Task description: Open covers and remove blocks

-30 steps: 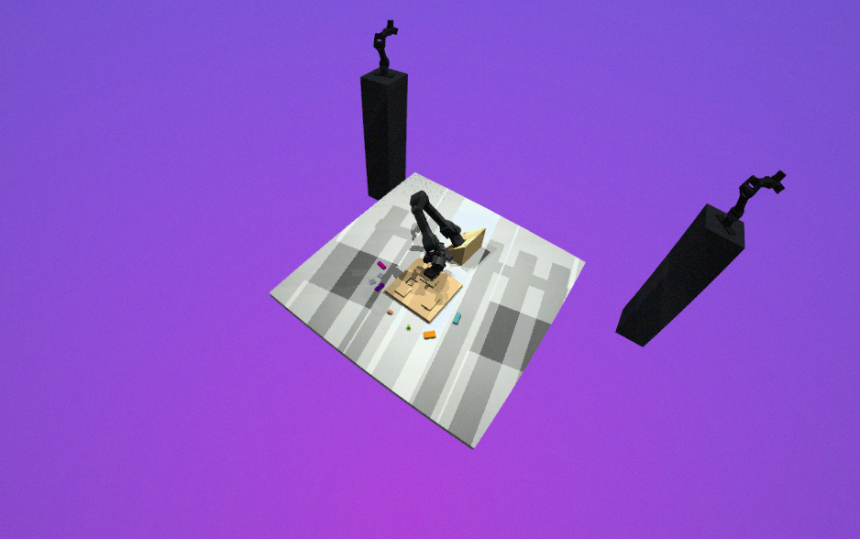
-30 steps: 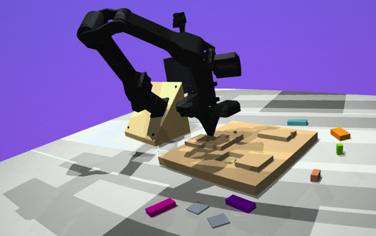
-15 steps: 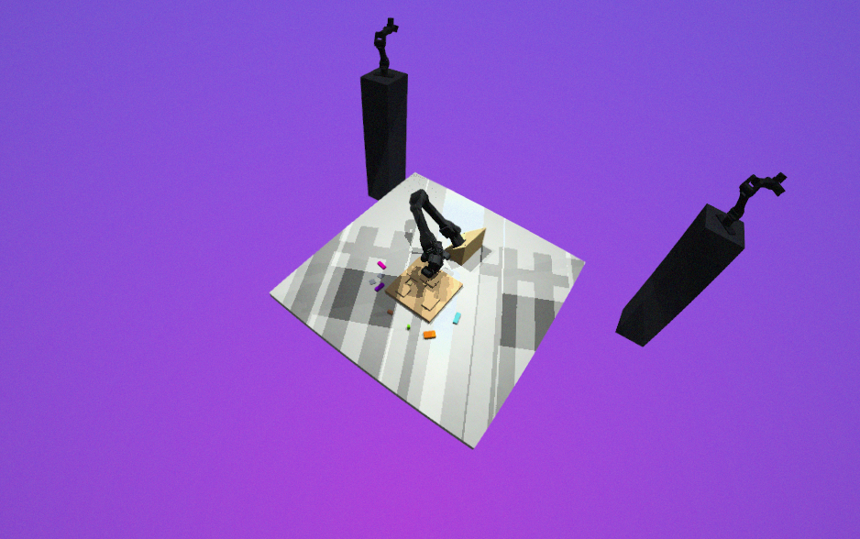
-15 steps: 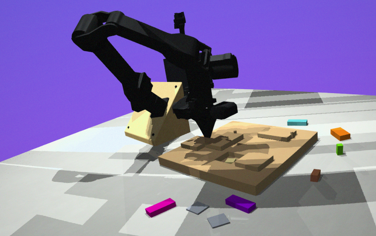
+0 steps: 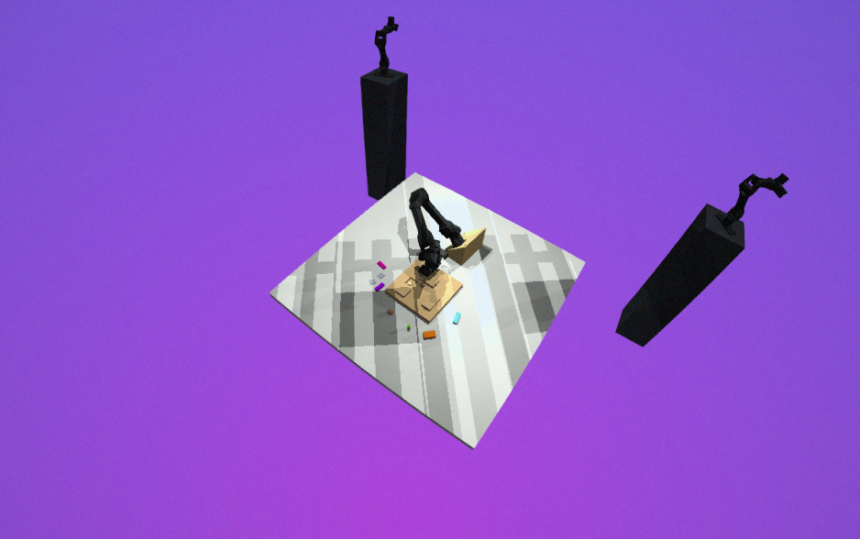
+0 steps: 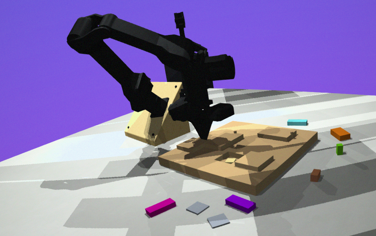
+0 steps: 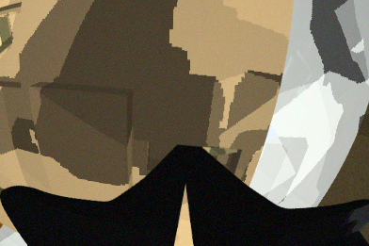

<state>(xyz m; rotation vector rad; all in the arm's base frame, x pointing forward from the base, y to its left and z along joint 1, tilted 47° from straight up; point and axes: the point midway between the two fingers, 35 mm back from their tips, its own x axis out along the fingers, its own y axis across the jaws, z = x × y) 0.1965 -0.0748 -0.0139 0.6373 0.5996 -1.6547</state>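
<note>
Now: gripper tip 10 cm short of the tan puzzle board and 2 cm to the right of it. From my gripper tip the other things lie so: cyan piece (25 cm to the left, 17 cm ahead, 2 cm below); then magenta piece (26 cm to the right, 11 cm ahead, 2 cm below); then purple piece (23 cm ahead, 19 cm to the right, 2 cm below).
</note>
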